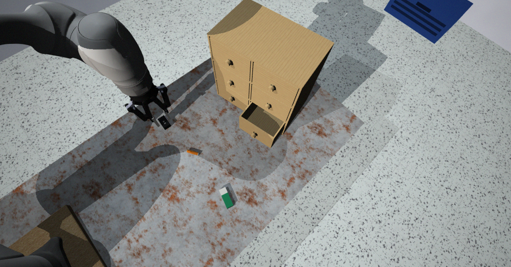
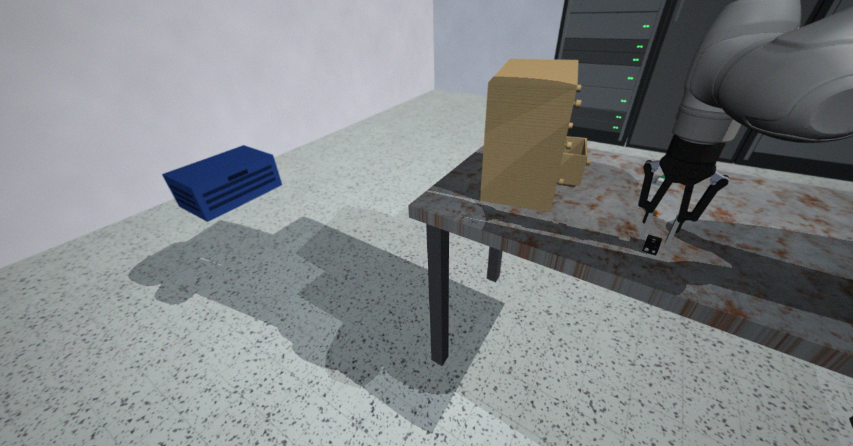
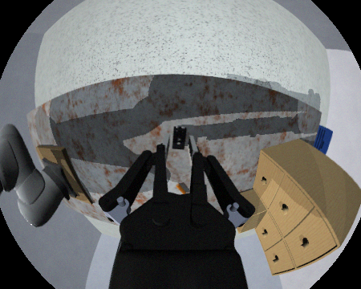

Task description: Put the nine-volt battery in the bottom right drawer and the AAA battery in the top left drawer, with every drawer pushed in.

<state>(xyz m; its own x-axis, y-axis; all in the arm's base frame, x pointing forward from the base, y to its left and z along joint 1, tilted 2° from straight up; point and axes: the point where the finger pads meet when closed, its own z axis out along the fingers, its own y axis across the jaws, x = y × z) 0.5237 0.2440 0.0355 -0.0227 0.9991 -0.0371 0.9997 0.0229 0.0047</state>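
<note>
The black nine-volt battery lies 50 mm below my hand and 10 mm to the left of it. Round my hand: green-and-white nine-volt battery 350 mm to the right, 50 mm below, 30 mm ahead; then orange AAA battery 160 mm to the right, 50 mm below, 20 mm ahead.
</note>
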